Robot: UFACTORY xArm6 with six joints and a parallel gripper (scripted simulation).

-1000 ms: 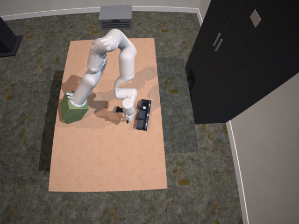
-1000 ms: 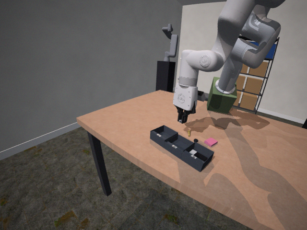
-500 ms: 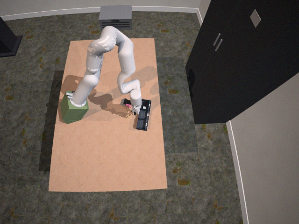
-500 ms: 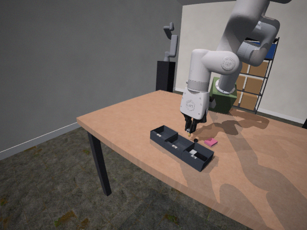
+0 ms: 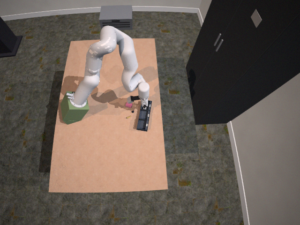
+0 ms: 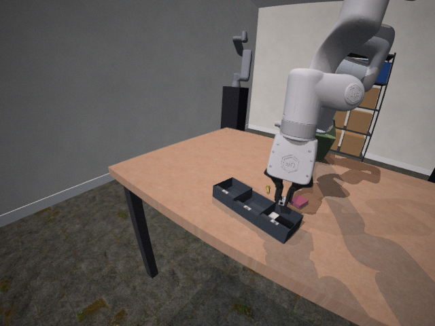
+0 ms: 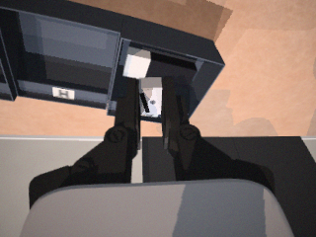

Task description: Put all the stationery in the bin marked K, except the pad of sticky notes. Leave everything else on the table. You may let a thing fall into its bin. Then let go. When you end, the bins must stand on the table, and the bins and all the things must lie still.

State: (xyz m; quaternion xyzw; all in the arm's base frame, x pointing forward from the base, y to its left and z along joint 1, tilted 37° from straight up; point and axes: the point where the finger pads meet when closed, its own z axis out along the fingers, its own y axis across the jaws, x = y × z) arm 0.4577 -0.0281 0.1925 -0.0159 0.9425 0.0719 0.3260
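Right now the black-and-white block is 70 mm below my hand, 10 mm to the left of it and 10 mm ahead of it. The rest, counted from my hand: dark bin tray 70 mm to the right, 60 mm below; then white sharpener 10 mm below; then black nut 90 mm behind, 80 mm below, 30 mm to the right.
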